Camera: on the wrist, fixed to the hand. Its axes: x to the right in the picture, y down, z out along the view.
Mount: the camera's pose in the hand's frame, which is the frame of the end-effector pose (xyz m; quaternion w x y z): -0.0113 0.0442 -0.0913 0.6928 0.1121 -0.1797 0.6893
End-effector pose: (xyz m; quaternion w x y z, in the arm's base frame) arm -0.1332 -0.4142 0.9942 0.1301 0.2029 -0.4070 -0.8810
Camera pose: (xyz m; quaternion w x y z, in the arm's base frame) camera -0.0781 -0.4985 0.9775 0.6016 -0.2837 -0.5440 -0.5115
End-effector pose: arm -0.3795 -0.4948 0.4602 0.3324 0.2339 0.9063 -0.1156
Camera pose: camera -0.3999 -0.4272 0.5339 0.4466 0.8033 0.3940 0.0054
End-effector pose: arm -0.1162 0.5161 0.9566 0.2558 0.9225 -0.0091 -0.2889
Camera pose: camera -0.0707 0.5222 1.0478 0.2713 0.6096 -0.7206 -0.1886
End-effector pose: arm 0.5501 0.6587 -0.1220 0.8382 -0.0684 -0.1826 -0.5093
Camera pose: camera 0.6058 0.6615 -0.2075 0.9066 -0.1708 -0.2871 0.2577
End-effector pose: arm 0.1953 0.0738 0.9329 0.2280 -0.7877 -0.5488 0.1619
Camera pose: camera 0.2725 0.0336 0.9862 0.0360 -0.8694 0.1399 0.4724
